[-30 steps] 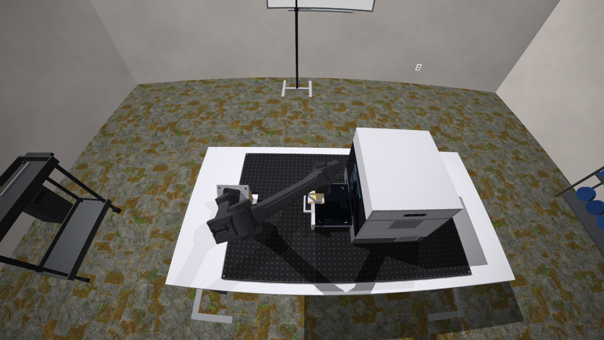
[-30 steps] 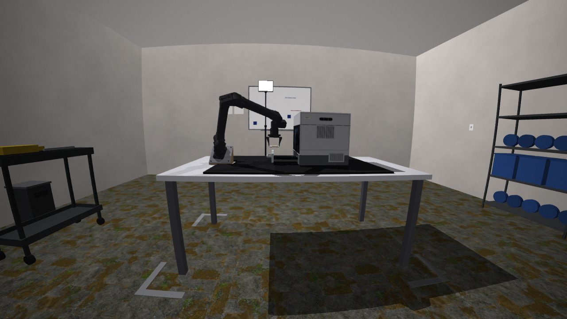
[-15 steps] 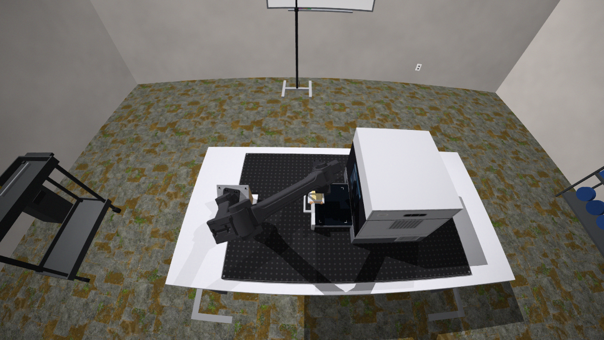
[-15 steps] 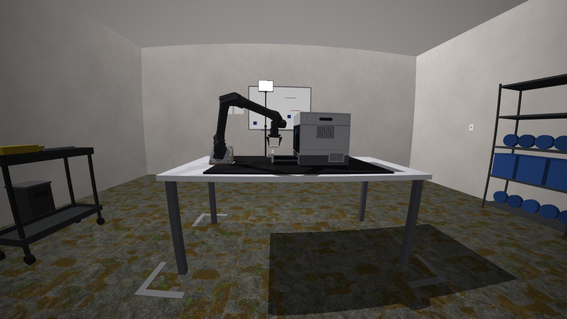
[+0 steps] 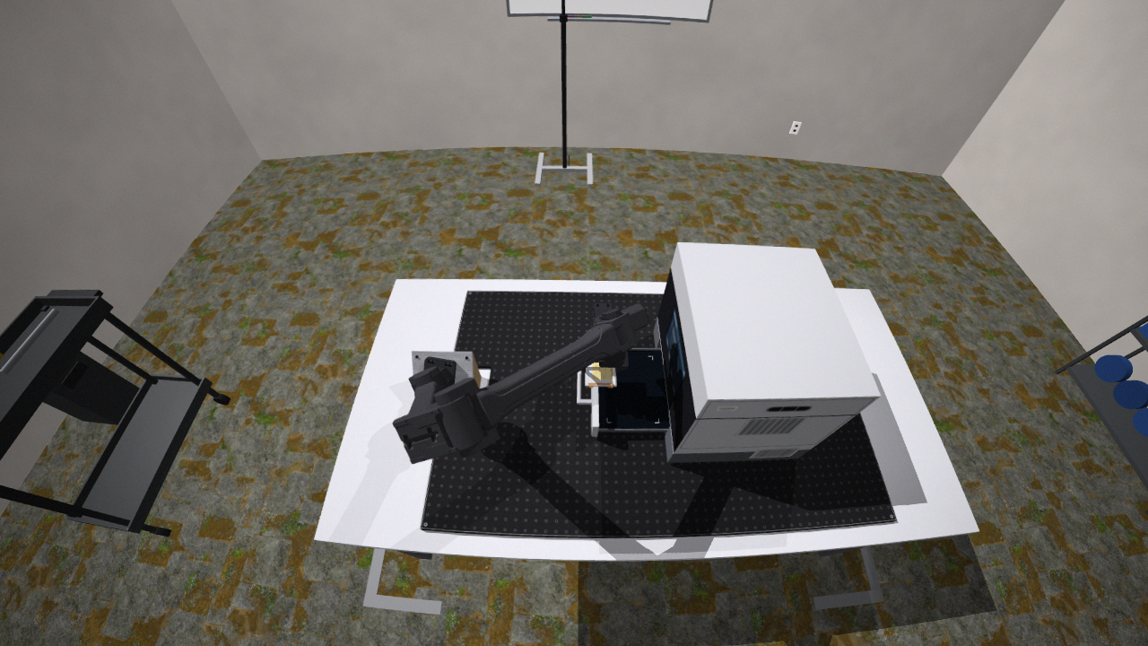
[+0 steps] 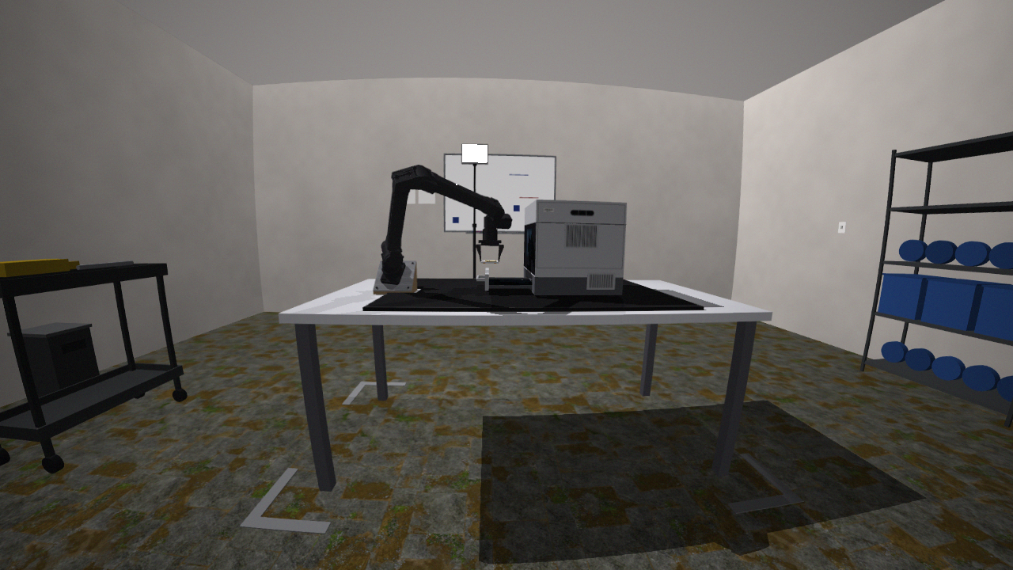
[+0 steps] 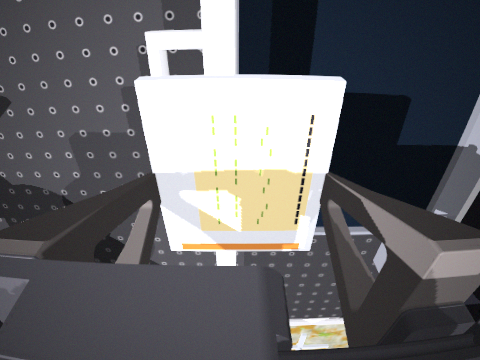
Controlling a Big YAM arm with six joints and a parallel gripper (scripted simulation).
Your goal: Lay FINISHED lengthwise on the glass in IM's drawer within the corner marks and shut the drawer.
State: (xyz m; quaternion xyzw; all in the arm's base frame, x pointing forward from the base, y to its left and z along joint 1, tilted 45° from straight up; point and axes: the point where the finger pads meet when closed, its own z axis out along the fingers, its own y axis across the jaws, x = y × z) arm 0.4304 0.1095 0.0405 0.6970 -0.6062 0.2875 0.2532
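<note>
Right now my hand is 1 cm to the left of the finished cassette and 1 cm above it. From my hand the other things lie so: imager drawer (10 cm ahead, 9 cm below, 1 cm to the left).
</note>
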